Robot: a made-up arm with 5 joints. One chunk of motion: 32 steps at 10 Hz.
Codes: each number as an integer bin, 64 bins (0 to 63) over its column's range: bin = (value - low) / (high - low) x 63, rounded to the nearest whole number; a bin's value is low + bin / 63 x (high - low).
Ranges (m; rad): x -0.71..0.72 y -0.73..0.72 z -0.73..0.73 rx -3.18..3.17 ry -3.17..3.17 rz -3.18..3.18
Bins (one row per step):
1: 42 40 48 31 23 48
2: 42 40 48 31 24 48
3: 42 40 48 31 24 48
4: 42 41 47 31 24 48
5: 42 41 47 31 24 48
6: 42 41 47 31 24 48
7: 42 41 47 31 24 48
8: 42 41 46 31 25 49
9: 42 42 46 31 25 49
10: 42 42 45 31 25 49
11: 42 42 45 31 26 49
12: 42 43 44 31 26 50
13: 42 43 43 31 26 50
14: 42 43 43 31 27 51
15: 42 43 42 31 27 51
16: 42 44 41 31 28 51
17: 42 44 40 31 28 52
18: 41 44 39 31 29 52
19: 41 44 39 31 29 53
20: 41 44 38 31 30 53
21: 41 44 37 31 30 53
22: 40 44 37 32 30 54
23: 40 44 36 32 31 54
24: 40 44 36 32 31 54
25: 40 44 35 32 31 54
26: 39 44 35 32 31 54
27: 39 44 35 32 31 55
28: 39 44 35 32 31 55
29: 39 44 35 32 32 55
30: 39 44 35 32 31 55
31: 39 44 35 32 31 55
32: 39 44 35 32 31 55
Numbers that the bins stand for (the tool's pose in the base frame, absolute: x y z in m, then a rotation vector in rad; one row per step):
1: 0.2433 0.1906 0.3824 -0.0554 -0.8554 1.6657
2: 0.2433 0.1906 0.3824 -0.0554 -0.7548 1.6657
3: 0.2433 0.1906 0.3824 -0.0554 -0.7548 1.6657
4: 0.2433 0.2137 0.3592 -0.0554 -0.7548 1.6657
5: 0.2433 0.2137 0.3592 -0.0554 -0.7548 1.6657
6: 0.2433 0.2137 0.3592 -0.0554 -0.7548 1.6657
7: 0.2433 0.2137 0.3592 -0.0554 -0.7548 1.6657
8: 0.2433 0.2137 0.3360 -0.0554 -0.6541 1.7667
9: 0.2433 0.2367 0.3360 -0.0554 -0.6541 1.7667
10: 0.2433 0.2367 0.3129 -0.0554 -0.6541 1.7667
11: 0.2433 0.2367 0.3129 -0.0554 -0.5535 1.7667
12: 0.2433 0.2597 0.2897 -0.0554 -0.5535 1.8676
13: 0.2433 0.2597 0.2665 -0.0554 -0.5535 1.8676
14: 0.2433 0.2597 0.2665 -0.0554 -0.4529 1.9686
15: 0.2433 0.2597 0.2433 -0.0554 -0.4529 1.9686
16: 0.2433 0.2827 0.2202 -0.0554 -0.3522 1.9686
17: 0.2433 0.2827 0.1970 -0.0554 -0.3522 2.0695
18: 0.2206 0.2827 0.1738 -0.0554 -0.2516 2.0695
19: 0.2206 0.2827 0.1738 -0.0554 -0.2516 2.1705
20: 0.2206 0.2827 0.1506 -0.0554 -0.1510 2.1705
21: 0.2206 0.2827 0.1275 -0.0554 -0.1510 2.1705
22: 0.1979 0.2827 0.1275 0.0454 -0.1510 2.2714
23: 0.1979 0.2827 0.1043 0.0454 -0.0503 2.2714
24: 0.1979 0.2827 0.1043 0.0454 -0.0503 2.2714
25: 0.1979 0.2827 0.0811 0.0454 -0.0503 2.2714
26: 0.1752 0.2827 0.0811 0.0454 -0.0503 2.2714
27: 0.1752 0.2827 0.0811 0.0454 -0.0503 2.3724
28: 0.1752 0.2827 0.0811 0.0454 -0.0503 2.3724
29: 0.1752 0.2827 0.0811 0.0454 0.0503 2.3724
30: 0.1752 0.2827 0.0811 0.0454 -0.0503 2.3724
31: 0.1752 0.2827 0.0811 0.0454 -0.0503 2.3724
32: 0.1752 0.2827 0.0811 0.0454 -0.0503 2.3724

